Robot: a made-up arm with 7 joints.
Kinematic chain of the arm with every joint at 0, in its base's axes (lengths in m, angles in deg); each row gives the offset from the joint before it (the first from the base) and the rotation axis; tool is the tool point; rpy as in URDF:
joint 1: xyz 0 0 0.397 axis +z
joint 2: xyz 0 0 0 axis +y
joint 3: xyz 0 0 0.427 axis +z
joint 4: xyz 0.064 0 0 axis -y
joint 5: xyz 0.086 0 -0.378 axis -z
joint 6: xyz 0 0 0 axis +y
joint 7: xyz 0.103 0 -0.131 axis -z
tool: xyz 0 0 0 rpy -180 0 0
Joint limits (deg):
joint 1: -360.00..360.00
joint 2: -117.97..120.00
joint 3: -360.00..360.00
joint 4: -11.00..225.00
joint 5: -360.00..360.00
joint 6: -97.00..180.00
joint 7: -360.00..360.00
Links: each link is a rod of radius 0.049 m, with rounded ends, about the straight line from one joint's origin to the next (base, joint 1, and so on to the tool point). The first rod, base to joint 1, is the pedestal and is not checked.
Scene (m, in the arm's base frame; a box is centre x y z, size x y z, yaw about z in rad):
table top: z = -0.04
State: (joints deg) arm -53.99 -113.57 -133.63 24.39 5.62 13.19 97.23
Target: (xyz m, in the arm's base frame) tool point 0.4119 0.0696 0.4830
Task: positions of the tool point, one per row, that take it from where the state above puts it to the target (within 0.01 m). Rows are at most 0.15 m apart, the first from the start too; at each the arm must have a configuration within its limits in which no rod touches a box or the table.
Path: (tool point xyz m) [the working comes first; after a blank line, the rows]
Joints at the target: -124.50 -4.98 -211.79 19.32 40.53 -41.19 97.23
Straight joint move there: touches the table top.

1: -0.1587 -0.1653 0.0865
2: -0.1081 -0.0756 0.0767
3: -0.0371 -0.0178 0.0937
4: 0.0334 -0.0032 0.1335
5: 0.0791 -0.0276 0.1874
6: 0.1804 0.0418 0.1850
7: 0.2834 0.0934 0.2446
8: 0.3661 0.1060 0.3525
9: 0.4119 0.0696 0.4830

